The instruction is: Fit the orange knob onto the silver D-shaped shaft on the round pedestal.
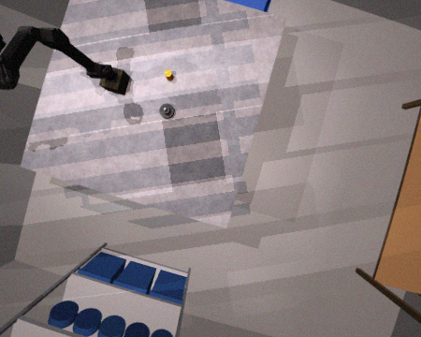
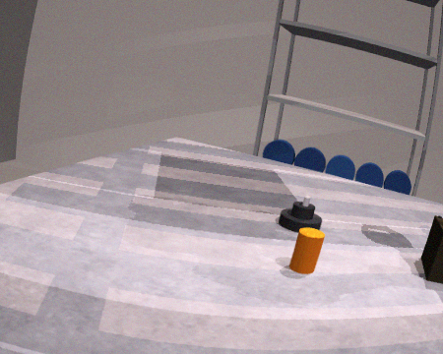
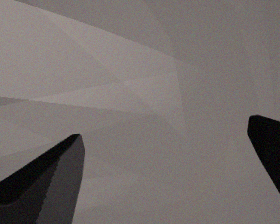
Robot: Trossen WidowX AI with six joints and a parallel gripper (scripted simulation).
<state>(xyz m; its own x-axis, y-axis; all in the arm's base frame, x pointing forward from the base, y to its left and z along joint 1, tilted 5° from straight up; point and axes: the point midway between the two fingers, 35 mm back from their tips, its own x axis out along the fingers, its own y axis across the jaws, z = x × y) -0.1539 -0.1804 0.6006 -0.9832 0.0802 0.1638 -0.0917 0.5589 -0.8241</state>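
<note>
My gripper tip is 630 mm above the orange knob, 540 mm short of it and 250 mm to the right of it. Also, from my gripper tip: round pedestal: 640 mm below, 540 mm ahead, 40 mm to the left.
</note>
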